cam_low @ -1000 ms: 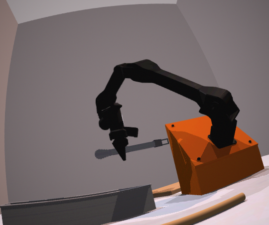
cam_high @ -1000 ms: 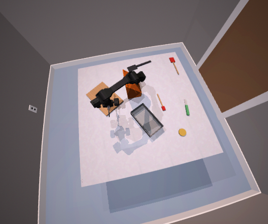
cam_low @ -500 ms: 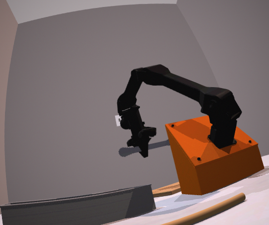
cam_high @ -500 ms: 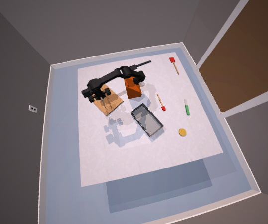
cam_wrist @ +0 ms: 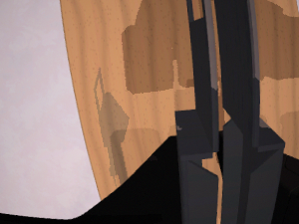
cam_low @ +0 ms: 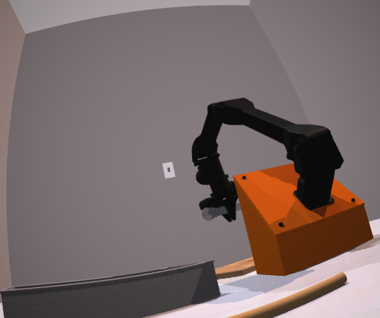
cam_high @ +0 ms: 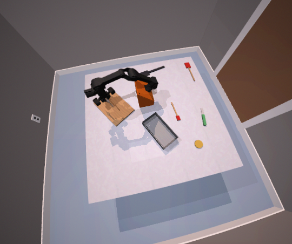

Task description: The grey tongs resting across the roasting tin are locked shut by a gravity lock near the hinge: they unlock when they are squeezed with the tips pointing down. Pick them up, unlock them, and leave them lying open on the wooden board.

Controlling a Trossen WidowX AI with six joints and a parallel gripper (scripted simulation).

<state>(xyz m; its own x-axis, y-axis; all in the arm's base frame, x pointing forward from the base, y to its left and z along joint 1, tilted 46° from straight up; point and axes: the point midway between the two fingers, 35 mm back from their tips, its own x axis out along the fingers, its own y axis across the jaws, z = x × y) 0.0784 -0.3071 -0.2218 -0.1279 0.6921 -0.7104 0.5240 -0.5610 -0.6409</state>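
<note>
Now: the wooden board 20 mm behind my gripper tip, 20 mm to the left of it and 150 mm below it. Round my gripper tip: black spatula 390 mm behind, 470 mm to the left, 150 mm below; roasting tin 320 mm ahead, 400 mm to the left, 130 mm below.
</note>
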